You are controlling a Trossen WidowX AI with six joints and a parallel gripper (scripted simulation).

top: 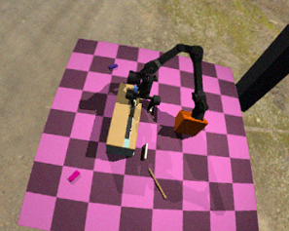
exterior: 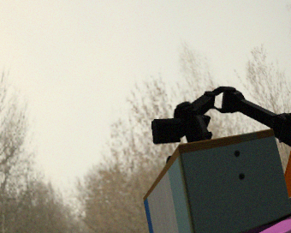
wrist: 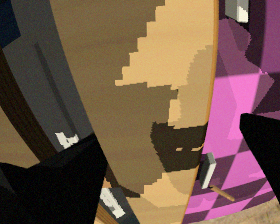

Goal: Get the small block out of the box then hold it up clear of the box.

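My gripper tip is 60 mm to the right of the box, 30 mm above it and 20 mm short of it. From my gripper tip the other things lie so: tan stick: 360 mm to the left, 200 mm behind, 90 mm below.
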